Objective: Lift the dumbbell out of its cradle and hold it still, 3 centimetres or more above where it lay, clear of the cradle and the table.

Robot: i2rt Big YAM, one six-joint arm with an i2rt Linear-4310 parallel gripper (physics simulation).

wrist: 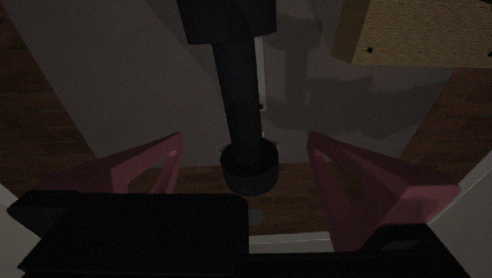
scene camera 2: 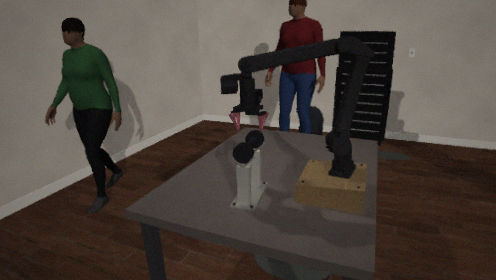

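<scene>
A black dumbbell lies level across the top of the pale cradle, one round head nearer scene camera 2 and one farther back. In the wrist view its handle runs from the top edge down to the far head. The cradle's two posts stand on a bolted base; in the wrist view the dumbbell hides most of it. My gripper is open and empty, pointing down. Its pink fingertips are above the dumbbell, toward its far head, and in the wrist view they stand wide to either side of it.
The grey table bears the cradle. A wooden block carries the arm's base, right of the cradle. A person in green stands at the left, one in red behind the table. A black cabinet stands at the back.
</scene>
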